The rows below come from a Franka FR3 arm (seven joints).
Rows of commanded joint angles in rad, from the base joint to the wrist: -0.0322, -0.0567, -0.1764, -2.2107, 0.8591, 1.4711, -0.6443; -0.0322, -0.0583, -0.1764, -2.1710, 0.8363, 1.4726, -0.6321; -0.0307, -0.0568, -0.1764, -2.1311, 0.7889, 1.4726, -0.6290; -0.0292, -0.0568, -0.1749, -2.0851, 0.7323, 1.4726, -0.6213; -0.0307, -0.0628, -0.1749, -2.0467, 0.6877, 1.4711, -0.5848; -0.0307, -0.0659, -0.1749, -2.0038, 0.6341, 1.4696, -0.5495; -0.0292, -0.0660, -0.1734, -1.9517, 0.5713, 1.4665, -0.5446; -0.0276, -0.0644, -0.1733, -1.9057, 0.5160, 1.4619, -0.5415; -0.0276, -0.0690, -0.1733, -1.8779, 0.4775, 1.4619, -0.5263; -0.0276, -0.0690, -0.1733, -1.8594, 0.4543, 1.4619, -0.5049; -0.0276, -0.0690, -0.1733, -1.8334, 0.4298, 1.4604, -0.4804; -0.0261, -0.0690, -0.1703, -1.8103, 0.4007, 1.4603, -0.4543; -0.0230, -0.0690, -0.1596, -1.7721, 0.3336, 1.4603, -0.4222
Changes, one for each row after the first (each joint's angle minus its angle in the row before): 0.0000, -0.0016, 0.0000, 0.0397, -0.0228, 0.0015, 0.0122; 0.0015, 0.0015, 0.0000, 0.0399, -0.0474, 0.0000, 0.0031; 0.0015, 0.0000, 0.0015, 0.0460, -0.0566, 0.0000, 0.0077; -0.0015, -0.0060, 0.0000, 0.0384, -0.0446, -0.0015, 0.0365; 0.0000, -0.0031, 0.0000, 0.0429, -0.0536, -0.0015, 0.0353; 0.0015, -0.0001, 0.0015, 0.0521, -0.0628, -0.0031, 0.0049; 0.0016, 0.0016, 0.0001, 0.0460, -0.0553, -0.0046, 0.0031; 0.0000, -0.0046, 0.0000, 0.0278, -0.0385, 0.0000, 0.0152; 0.0000, 0.0000, 0.0000, 0.0185, -0.0232, 0.0000, 0.0214; 0.0000, 0.0000, 0.0000, 0.0260, -0.0245, -0.0015, 0.0245; 0.0015, 0.0000, 0.0030, 0.0231, -0.0291, -0.0001, 0.0261; 0.0031, 0.0000, 0.0107, 0.0382, -0.0671, 0.0000, 0.0321
